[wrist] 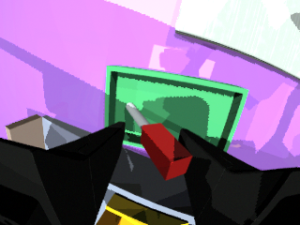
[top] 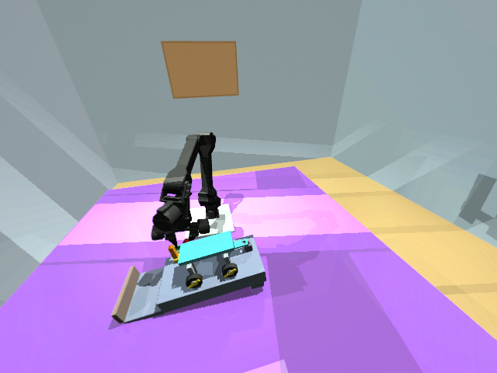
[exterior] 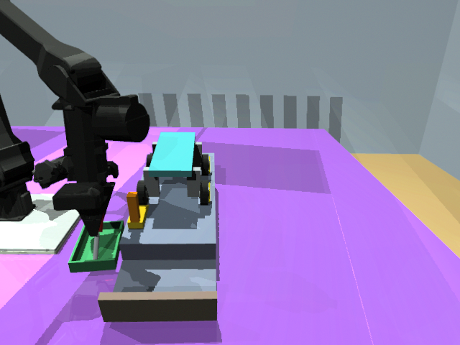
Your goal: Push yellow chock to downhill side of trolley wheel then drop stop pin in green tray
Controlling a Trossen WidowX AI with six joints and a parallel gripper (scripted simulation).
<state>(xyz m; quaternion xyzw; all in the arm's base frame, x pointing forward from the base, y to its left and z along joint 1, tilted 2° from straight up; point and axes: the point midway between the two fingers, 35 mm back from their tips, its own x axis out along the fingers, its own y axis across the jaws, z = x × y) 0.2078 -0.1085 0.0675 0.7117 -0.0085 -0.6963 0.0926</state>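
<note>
The red-headed stop pin is right at my gripper tip. Also, from my gripper tip: grey ramp 130 mm ahead, 110 mm to the left; then trolley 130 mm ahead, 110 mm to the left, 60 mm above; then yellow chock 70 mm ahead, 10 mm to the left, 40 mm above.
</note>
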